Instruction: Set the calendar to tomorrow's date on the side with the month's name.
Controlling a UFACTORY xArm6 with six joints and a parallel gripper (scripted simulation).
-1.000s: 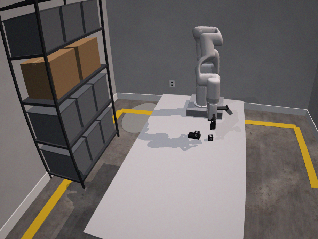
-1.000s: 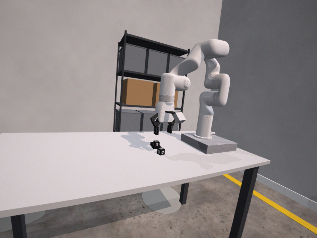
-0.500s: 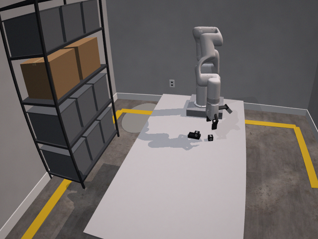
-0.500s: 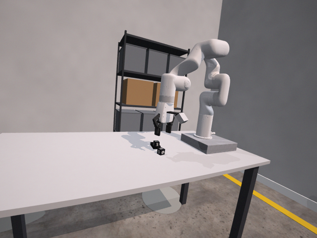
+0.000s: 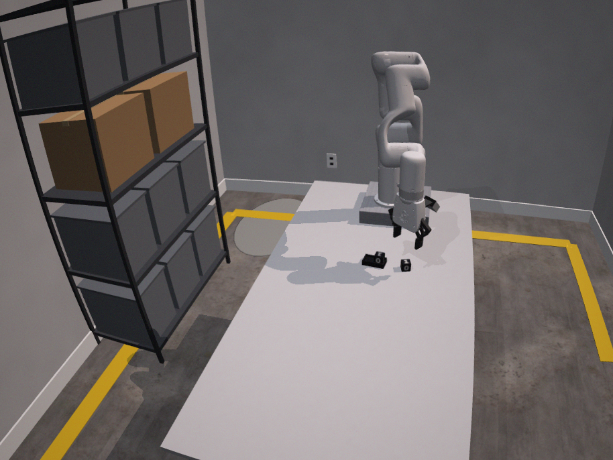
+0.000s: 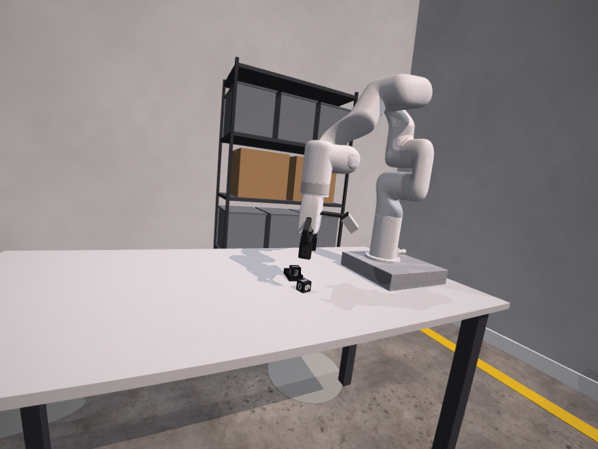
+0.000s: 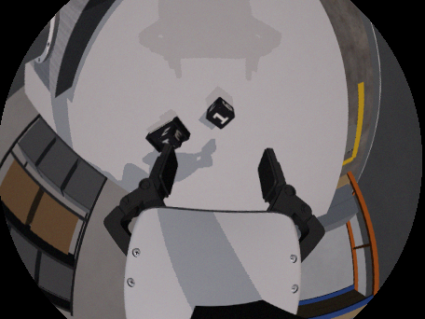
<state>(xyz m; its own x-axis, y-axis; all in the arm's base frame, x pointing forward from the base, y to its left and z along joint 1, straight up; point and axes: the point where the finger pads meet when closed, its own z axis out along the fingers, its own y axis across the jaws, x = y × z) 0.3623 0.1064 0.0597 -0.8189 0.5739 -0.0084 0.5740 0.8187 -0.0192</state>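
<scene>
The black cube lies 10 cm below my hand.
</scene>
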